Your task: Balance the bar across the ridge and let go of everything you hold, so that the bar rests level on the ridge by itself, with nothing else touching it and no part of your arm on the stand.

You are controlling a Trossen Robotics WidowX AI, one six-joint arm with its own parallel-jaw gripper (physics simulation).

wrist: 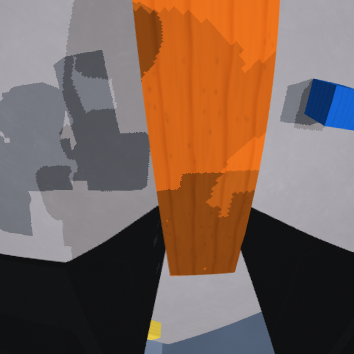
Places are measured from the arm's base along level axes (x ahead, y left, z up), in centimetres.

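Pixels of known places: gripper, between the fingertips: (200, 213).
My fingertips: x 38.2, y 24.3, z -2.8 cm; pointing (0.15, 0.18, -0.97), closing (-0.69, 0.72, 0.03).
Behind a point stands the place of what it marks.
The orange wood-grained bar (207, 125) @(y 20.7, x 34.7, z -0.8 cm) runs from the top edge of the wrist view down to between the fingers, its near end showing just below the fingertips. My gripper (200, 213) @(y 24.3, x 38.2, z -2.7 cm), with two black fingers, is shut on the bar, one finger against each long side. The bar's far end is out of view. The ridge and the stand cannot be made out for certain, so I cannot tell whether the bar touches them.
A blue block (332, 105) @(y 29.8, x 27.9, z -9.9 cm) lies on the grey surface (310, 175) @(y 37.5, x 32.4, z -13.2 cm) at the right. A small yellow piece (155, 330) @(y 48.5, x 73.6, z -11.0 cm) shows beside the left finger, near a blue-grey area (220, 340) at the bottom. Arm shadows fall at the left.
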